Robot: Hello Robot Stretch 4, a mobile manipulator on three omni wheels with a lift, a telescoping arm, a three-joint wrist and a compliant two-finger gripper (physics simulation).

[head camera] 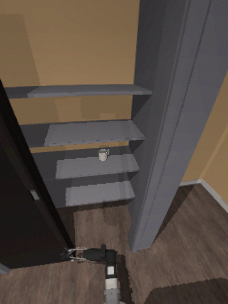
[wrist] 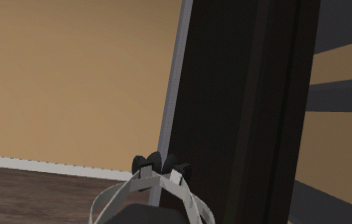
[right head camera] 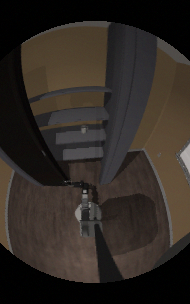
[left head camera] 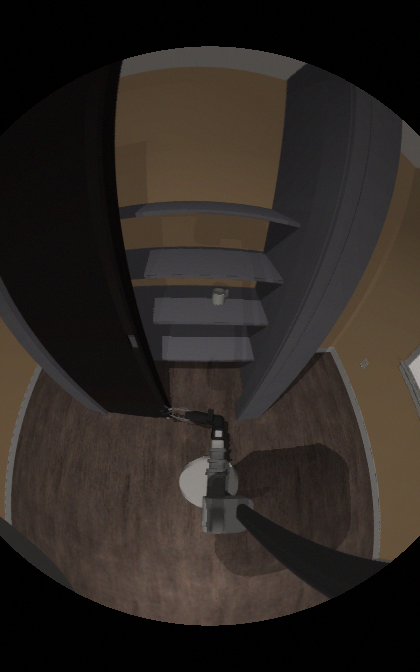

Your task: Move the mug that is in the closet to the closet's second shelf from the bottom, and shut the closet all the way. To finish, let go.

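Places are measured from the robot's base along level axes (x ahead, y left, z up), in millimetres.
Pixels of known places: gripper, fingertip midpoint: [head camera: 60,252] [wrist: 162,165] [right head camera: 60,181] [left head camera: 159,408].
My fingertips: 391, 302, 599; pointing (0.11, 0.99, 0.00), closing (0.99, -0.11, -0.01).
Observation:
Behind a point stands the place of what it marks, as x, y, z.
The white mug [head camera: 102,155] {1011, 29, 877} [left head camera: 218,296] {1010, 25, 881} [right head camera: 84,129] {1018, 8, 866} stands upright on the closet's second shelf from the bottom [head camera: 122,164] {953, -146, 811} [left head camera: 241,311] {969, -126, 811} [right head camera: 96,136] {930, -152, 811}. The dark closet door [head camera: 17,220] {503, 535, 794} [left head camera: 55,250] {503, 543, 1405} [right head camera: 10,115] {507, 483, 1425} [wrist: 215,100] {505, 509, 705} stands open at the left, with a small light handle [head camera: 34,195] {528, 378, 985} [left head camera: 133,341] {528, 372, 984}. My gripper [head camera: 66,254] [left head camera: 166,412] {391, 302, 599} [right head camera: 67,182] [wrist: 162,165] {391, 302, 599} is shut, its fingertips close together, with nothing seen between them. It is low in front of the closet, pointing left, by the lower part of the door near its free edge. Whether it touches the door cannot be told.
The closet's grey side panel [head camera: 167,120] {532, -233, 1367} [left head camera: 325,240] {546, -219, 1440} [right head camera: 125,100] {535, -264, 1415} rises at the right. Other shelves are above and below the mug's shelf, the lowest [head camera: 100,193] {950, 71, 430} near the floor. Tan walls [wrist: 85,75] {-256, 2092, 886} with white baseboards [wrist: 60,168] {-330, 2073, 21} stand beyond both sides of the closet.

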